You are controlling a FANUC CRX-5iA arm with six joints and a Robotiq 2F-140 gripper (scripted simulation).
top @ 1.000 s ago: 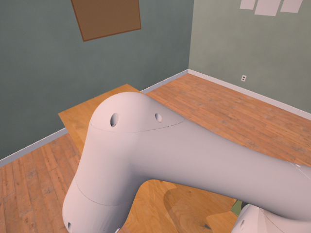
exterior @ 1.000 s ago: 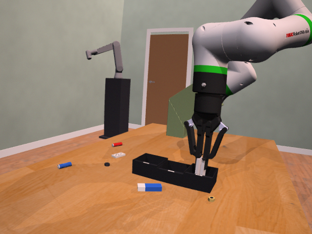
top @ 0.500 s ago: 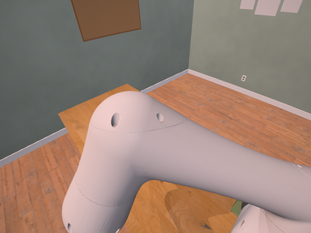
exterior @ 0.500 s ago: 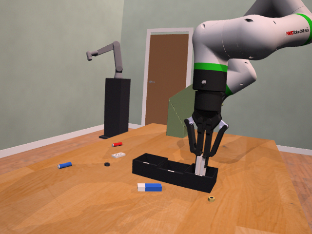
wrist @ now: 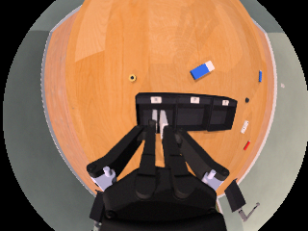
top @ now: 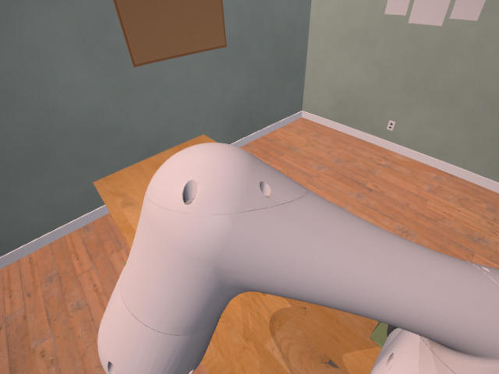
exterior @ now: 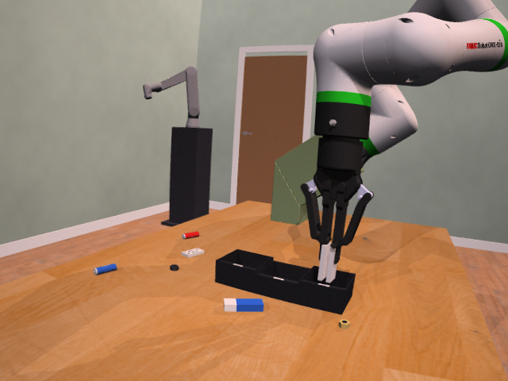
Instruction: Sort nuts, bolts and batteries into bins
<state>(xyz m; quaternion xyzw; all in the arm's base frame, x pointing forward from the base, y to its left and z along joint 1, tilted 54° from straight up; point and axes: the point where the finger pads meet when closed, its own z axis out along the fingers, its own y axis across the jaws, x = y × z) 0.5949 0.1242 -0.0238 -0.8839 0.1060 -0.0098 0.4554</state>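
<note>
The red battery is 190 mm behind my hand, 400 mm to the right of it and 70 mm below it. From my hand the other things lie so: blue-and-white eraser: 100 mm ahead, 120 mm to the right, 70 mm below; then black three-compartment bin: 80 mm to the right, 50 mm below; then brass nut: 90 mm ahead, 50 mm to the left, 70 mm below.
</note>
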